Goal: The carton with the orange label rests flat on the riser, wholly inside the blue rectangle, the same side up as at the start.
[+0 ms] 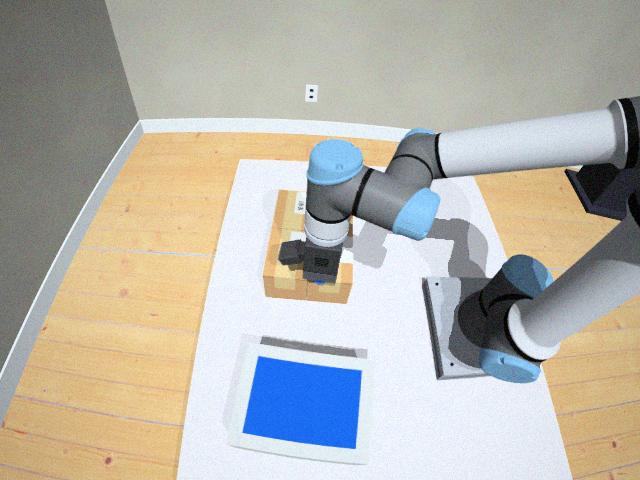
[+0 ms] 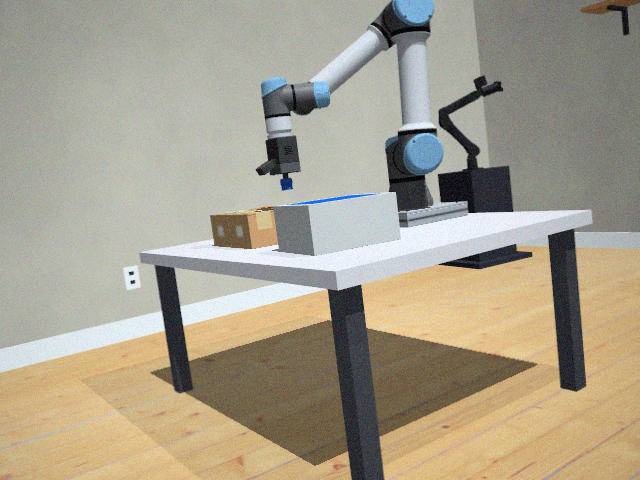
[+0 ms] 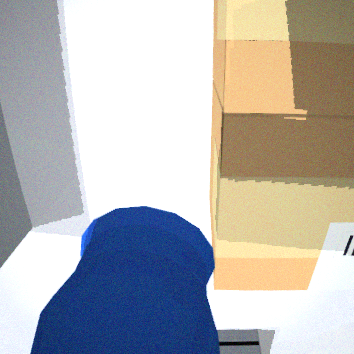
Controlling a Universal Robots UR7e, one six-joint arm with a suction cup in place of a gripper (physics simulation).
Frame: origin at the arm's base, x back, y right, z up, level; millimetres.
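Seen in the pictures: hand at its tool point: [image 2: 287, 189] [image 3: 145, 262]; arm's base at its link origin: [image 1: 484, 321] [image 2: 410, 207].
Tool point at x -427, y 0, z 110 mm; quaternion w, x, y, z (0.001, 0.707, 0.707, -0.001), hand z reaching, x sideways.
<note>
Pixels of each thing's top centre, then the offset from my tool point to it. Level surfaces: height alone.
- orange label at its top centre: [image 1: 343, 206] dx +33, dy +263, dz -53 mm
- front right carton at its top centre: [image 1: 331, 256] dx +20, dy +95, dz -53 mm
- front left carton at its top centre: [image 1: 288, 252] [image 2: 252, 212] dx -83, dy +88, dz -53 mm
- grey-white riser at its top centre: [image 1: 304, 402] [image 2: 333, 199] dx +7, dy -253, dz -35 mm
- blue rectangle at its top centre: [image 1: 304, 402] [image 2: 333, 199] dx +7, dy -253, dz -35 mm
- back left carton at its top centre: [image 1: 294, 208] [image 2: 233, 212] dx -93, dy +229, dz -53 mm
- white table at its surface level: dz -155 mm
The orange label [image 1: 352, 218] shows as a sliver behind the arm; its carton, at the back right of a tight block of cartons, is mostly hidden. The front right carton [image 1: 330, 293] [image 3: 270, 210] and front left carton [image 1: 284, 289] [image 3: 255, 75] stand nearer the riser. The grey-white riser [image 1: 299, 451] [image 2: 356, 222] [image 3: 7, 200] bears the blue rectangle [image 1: 305, 403] [image 2: 341, 198], with no carton on it. My gripper [image 1: 320, 282] [image 2: 286, 184] [image 3: 145, 240], a blue suction cup, is open and hangs above the cartons' height, with air beneath it.
The back left carton [image 1: 289, 206] belongs to the same block. The arm's base plate [image 1: 433, 330] [image 2: 434, 214] is to the right on the white table [image 1: 403, 423] [image 2: 248, 263]. A dark pedestal [image 2: 491, 191] with a small black arm stands behind the table.
</note>
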